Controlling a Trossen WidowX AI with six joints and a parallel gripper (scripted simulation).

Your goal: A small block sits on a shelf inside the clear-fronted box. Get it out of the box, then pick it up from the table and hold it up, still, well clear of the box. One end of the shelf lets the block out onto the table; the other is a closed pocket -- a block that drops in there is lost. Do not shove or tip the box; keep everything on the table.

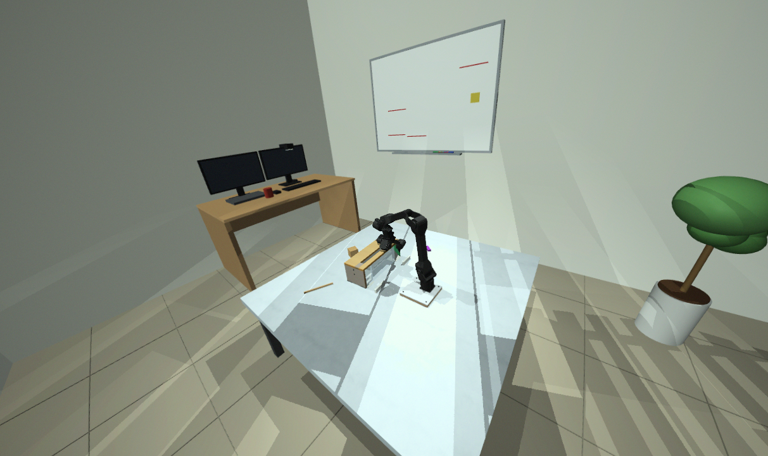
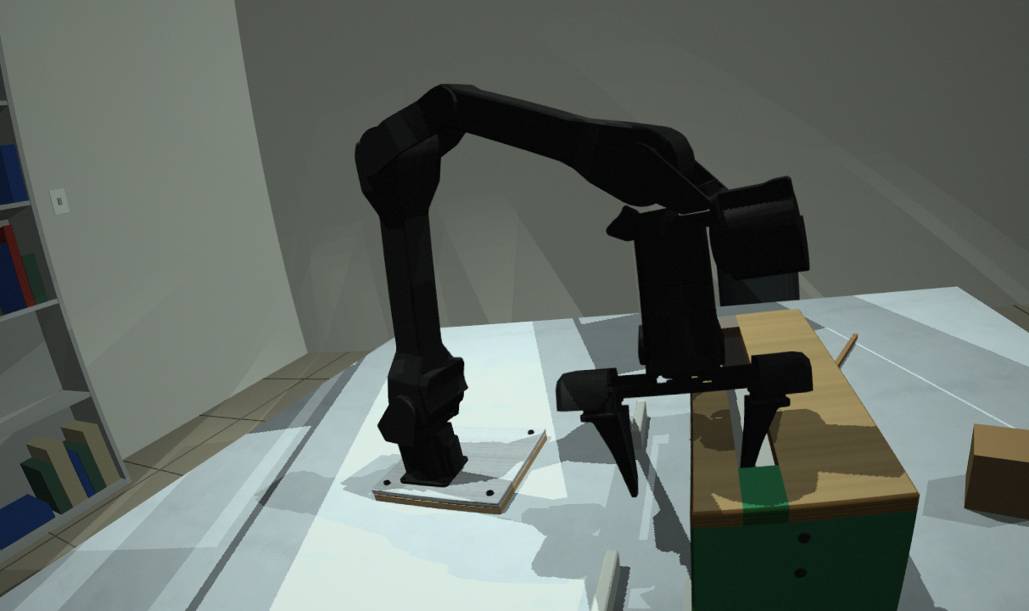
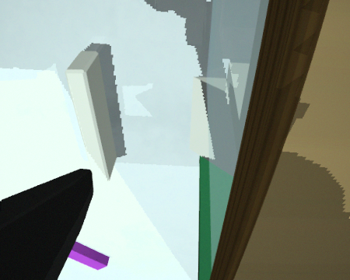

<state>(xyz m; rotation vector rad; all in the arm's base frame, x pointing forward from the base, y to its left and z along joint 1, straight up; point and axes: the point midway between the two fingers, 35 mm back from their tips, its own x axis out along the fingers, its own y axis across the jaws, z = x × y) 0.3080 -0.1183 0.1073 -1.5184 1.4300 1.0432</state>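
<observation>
Right now the small pale block is 5 cm ahead of my gripper tip and 2 cm to the right of it. Round my gripper tip: brown cube (29 cm ahead, 9 cm to the left, 6 cm below); then box (12 cm to the left, 3 cm below, 3 cm ahead); then purple piece (25 cm to the right, 11 cm behind, 8 cm below).
</observation>
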